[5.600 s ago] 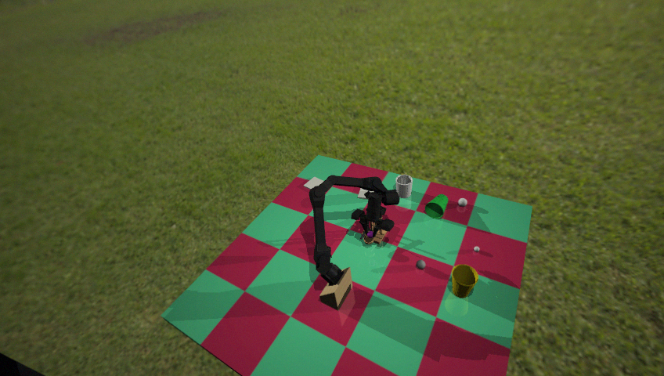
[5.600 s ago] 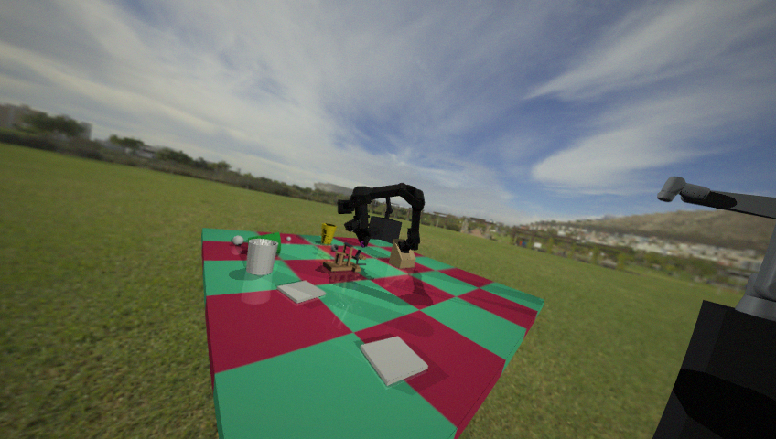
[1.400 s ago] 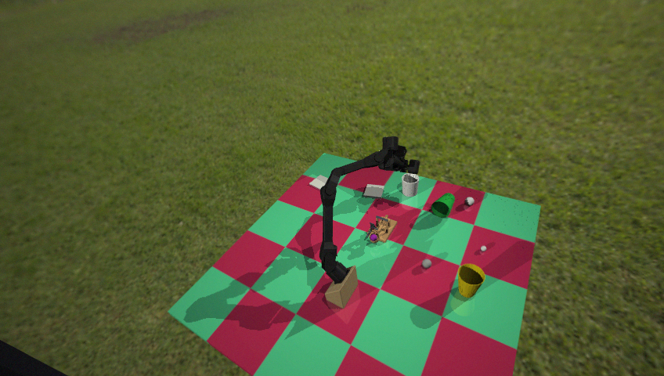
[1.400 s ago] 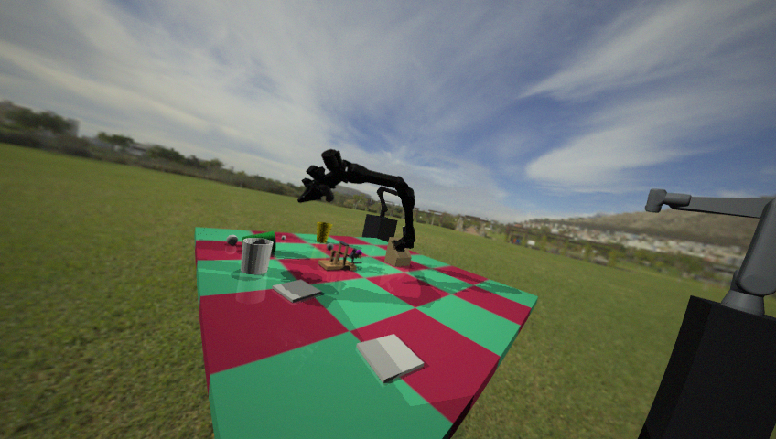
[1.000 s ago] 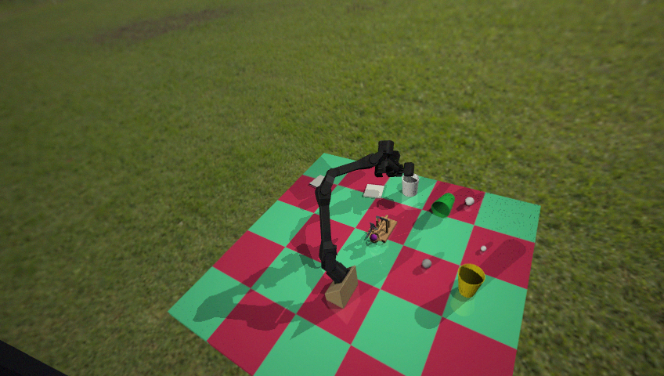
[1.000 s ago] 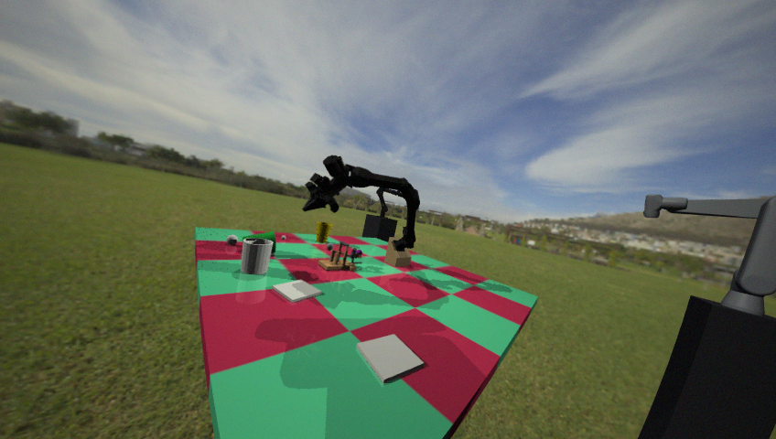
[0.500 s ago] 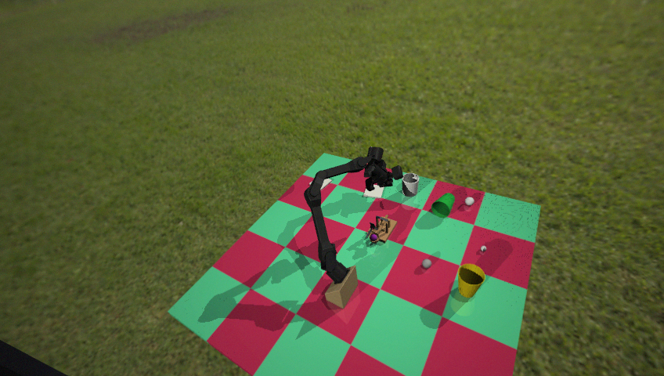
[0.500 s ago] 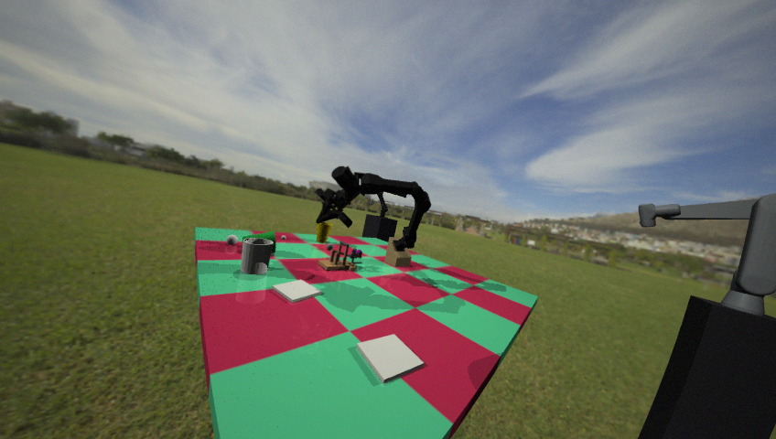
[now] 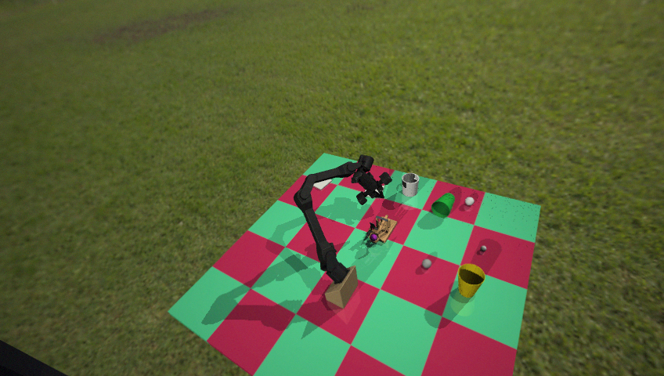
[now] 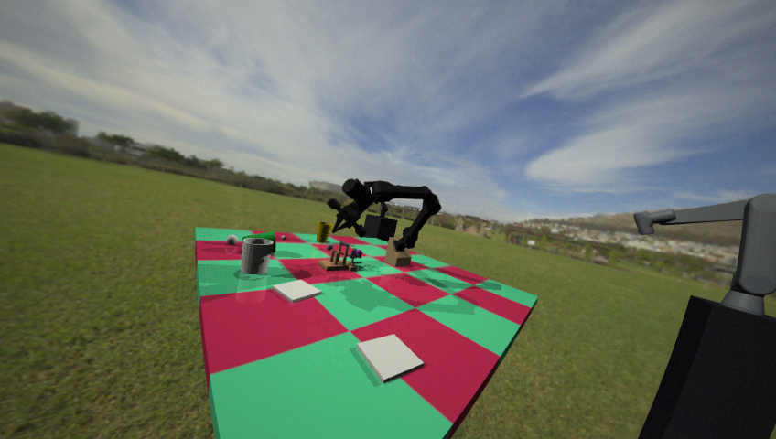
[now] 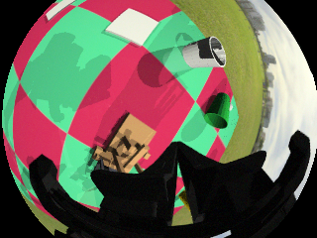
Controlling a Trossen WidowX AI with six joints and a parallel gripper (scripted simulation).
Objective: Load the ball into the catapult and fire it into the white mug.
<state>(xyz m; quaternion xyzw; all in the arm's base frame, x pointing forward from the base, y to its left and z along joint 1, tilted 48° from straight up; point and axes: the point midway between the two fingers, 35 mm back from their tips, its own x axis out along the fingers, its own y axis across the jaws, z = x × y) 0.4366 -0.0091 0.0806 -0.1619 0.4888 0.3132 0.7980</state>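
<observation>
The purple ball lies 180 mm behind my gripper tip, 40 mm to the right of it and 90 mm below it. From my gripper tip the other things lie so: grey ball 170 mm behind, 290 mm to the right, 140 mm below; wooden catapult 110 mm behind, 10 mm to the right, 100 mm below; white mug 250 mm ahead, 30 mm to the right, 130 mm below.
</observation>
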